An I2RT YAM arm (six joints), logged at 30 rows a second.
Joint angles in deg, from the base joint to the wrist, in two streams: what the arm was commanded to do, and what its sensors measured. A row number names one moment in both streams.
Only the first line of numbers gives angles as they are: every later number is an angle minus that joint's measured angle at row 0.
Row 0, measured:
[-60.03, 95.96, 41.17, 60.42, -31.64, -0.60]
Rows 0 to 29, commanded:
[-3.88, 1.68, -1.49, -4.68, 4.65, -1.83]
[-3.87, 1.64, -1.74, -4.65, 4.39, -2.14]
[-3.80, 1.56, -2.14, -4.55, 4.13, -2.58]
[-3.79, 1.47, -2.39, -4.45, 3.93, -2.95]
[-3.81, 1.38, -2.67, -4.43, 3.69, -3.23]
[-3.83, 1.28, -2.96, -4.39, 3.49, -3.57]
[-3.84, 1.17, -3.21, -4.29, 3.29, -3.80]
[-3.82, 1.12, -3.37, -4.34, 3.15, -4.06]
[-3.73, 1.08, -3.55, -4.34, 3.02, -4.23]
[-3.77, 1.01, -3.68, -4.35, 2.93, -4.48]
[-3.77, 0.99, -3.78, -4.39, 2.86, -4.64]
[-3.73, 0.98, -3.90, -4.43, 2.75, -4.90]
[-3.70, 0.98, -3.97, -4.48, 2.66, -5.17]
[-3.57, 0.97, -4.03, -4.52, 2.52, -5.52]
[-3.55, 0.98, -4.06, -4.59, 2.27, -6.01]
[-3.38, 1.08, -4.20, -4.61, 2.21, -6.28]
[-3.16, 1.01, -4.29, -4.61, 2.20, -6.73]
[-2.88, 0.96, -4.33, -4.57, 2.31, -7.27]
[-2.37, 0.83, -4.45, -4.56, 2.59, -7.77]
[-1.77, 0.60, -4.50, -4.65, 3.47, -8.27]
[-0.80, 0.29, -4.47, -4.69, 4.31, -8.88]
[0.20, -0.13, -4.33, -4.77, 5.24, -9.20]
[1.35, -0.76, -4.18, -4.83, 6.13, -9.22]
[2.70, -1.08, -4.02, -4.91, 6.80, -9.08]
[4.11, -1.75, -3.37, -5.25, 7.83, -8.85]
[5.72, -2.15, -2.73, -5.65, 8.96, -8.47]
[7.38, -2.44, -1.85, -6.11, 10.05, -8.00]
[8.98, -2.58, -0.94, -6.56, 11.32, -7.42]
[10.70, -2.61, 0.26, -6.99, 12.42, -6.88]
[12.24, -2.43, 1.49, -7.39, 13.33, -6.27]
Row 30, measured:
[5.79, -1.94, -1.86, -0.35, 10.27, -7.41]
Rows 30 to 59, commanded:
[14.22, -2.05, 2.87, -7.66, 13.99, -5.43]
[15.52, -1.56, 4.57, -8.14, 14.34, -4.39]
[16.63, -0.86, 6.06, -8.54, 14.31, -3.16]
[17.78, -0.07, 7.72, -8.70, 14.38, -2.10]
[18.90, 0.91, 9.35, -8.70, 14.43, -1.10]
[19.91, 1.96, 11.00, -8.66, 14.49, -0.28]
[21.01, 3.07, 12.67, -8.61, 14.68, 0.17]
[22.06, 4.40, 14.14, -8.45, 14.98, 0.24]
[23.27, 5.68, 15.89, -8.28, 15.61, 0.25]
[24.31, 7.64, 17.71, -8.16, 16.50, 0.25]
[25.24, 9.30, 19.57, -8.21, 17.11, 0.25]
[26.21, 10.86, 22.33, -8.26, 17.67, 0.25]
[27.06, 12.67, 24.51, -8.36, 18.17, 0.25]
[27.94, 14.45, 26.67, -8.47, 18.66, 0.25]
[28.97, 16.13, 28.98, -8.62, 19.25, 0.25]
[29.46, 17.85, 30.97, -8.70, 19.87, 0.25]
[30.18, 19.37, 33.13, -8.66, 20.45, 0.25]
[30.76, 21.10, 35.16, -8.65, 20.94, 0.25]
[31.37, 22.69, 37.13, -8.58, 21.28, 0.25]
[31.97, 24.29, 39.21, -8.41, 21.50, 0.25]
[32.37, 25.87, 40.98, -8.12, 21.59, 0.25]
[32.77, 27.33, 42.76, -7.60, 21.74, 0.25]
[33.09, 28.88, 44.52, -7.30, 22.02, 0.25]
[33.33, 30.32, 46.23, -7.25, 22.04, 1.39]
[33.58, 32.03, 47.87, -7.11, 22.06, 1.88]
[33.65, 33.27, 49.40, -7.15, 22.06, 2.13]
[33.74, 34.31, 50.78, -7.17, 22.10, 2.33]
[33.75, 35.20, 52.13, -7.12, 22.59, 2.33]
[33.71, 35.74, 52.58, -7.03, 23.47, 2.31]
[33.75, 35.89, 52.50, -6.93, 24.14, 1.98]
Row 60, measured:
[33.57, 34.14, 48.50, -11.21, 21.62, -0.66]
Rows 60 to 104, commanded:
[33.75, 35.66, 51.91, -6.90, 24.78, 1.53]
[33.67, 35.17, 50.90, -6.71, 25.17, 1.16]
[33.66, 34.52, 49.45, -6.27, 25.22, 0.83]
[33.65, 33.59, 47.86, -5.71, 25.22, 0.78]
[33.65, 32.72, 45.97, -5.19, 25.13, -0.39]
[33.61, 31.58, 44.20, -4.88, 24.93, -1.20]
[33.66, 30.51, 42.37, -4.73, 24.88, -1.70]
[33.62, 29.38, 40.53, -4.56, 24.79, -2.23]
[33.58, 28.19, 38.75, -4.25, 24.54, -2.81]
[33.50, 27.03, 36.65, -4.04, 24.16, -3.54]
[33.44, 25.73, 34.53, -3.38, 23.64, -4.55]
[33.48, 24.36, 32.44, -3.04, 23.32, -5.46]
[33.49, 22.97, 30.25, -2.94, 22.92, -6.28]
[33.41, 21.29, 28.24, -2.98, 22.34, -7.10]
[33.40, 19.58, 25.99, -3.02, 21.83, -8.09]
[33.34, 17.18, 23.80, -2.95, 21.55, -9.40]
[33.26, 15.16, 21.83, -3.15, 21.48, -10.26]
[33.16, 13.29, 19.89, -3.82, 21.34, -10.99]
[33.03, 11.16, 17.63, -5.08, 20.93, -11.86]
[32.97, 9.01, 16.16, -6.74, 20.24, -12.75]
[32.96, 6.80, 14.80, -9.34, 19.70, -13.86]
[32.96, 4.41, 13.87, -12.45, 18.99, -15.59]
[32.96, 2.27, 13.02, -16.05, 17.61, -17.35]
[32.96, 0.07, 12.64, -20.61, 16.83, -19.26]
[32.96, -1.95, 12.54, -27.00, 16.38, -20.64]
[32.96, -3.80, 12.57, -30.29, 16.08, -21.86]
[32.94, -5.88, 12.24, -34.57, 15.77, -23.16]
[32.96, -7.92, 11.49, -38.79, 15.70, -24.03]
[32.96, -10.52, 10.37, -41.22, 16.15, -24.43]
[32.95, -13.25, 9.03, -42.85, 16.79, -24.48]
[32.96, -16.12, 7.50, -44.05, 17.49, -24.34]
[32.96, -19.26, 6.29, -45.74, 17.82, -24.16]
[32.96, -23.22, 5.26, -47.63, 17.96, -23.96]
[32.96, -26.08, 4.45, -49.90, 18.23, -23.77]
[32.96, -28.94, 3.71, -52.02, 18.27, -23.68]
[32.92, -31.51, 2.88, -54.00, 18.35, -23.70]
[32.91, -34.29, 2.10, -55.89, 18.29, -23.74]
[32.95, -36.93, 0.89, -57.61, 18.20, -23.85]
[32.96, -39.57, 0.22, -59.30, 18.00, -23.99]
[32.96, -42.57, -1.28, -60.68, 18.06, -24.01]
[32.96, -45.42, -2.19, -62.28, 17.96, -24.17]
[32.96, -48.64, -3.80, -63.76, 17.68, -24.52]
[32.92, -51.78, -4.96, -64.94, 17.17, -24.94]
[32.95, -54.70, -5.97, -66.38, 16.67, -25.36]
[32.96, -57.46, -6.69, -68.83, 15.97, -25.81]
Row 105, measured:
[33.16, -49.35, -3.52, -59.29, 18.10, -22.40]
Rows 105 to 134, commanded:
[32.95, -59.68, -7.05, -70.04, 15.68, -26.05]
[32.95, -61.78, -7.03, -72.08, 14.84, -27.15]
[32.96, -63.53, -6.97, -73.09, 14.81, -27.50]
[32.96, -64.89, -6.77, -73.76, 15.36, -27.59]
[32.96, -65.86, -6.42, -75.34, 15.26, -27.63]
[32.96, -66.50, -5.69, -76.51, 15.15, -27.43]
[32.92, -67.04, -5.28, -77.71, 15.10, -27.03]
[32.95, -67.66, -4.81, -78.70, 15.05, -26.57]
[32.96, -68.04, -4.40, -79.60, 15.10, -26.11]
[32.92, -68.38, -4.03, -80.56, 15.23, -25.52]
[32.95, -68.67, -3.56, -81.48, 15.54, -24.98]
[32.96, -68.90, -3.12, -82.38, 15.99, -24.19]
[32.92, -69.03, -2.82, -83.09, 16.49, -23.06]
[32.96, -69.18, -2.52, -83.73, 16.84, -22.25]
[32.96, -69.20, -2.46, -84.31, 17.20, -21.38]
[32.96, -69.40, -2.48, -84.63, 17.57, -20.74]
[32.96, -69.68, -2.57, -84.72, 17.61, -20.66]
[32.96, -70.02, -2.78, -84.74, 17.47, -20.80]
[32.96, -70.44, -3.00, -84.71, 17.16, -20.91]
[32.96, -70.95, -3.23, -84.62, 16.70, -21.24]
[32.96, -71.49, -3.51, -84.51, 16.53, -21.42]
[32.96, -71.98, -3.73, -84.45, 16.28, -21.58]
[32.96, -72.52, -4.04, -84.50, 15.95, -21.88]
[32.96, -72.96, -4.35, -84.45, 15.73, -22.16]
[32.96, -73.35, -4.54, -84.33, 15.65, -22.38]
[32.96, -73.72, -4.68, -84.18, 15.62, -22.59]
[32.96, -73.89, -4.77, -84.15, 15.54, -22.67]
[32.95, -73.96, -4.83, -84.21, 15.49, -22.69]
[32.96, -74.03, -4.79, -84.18, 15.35, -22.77]
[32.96, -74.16, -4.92, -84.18, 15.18, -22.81]
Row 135, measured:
[33.16, -73.57, -4.81, -84.74, 16.55, -23.10]
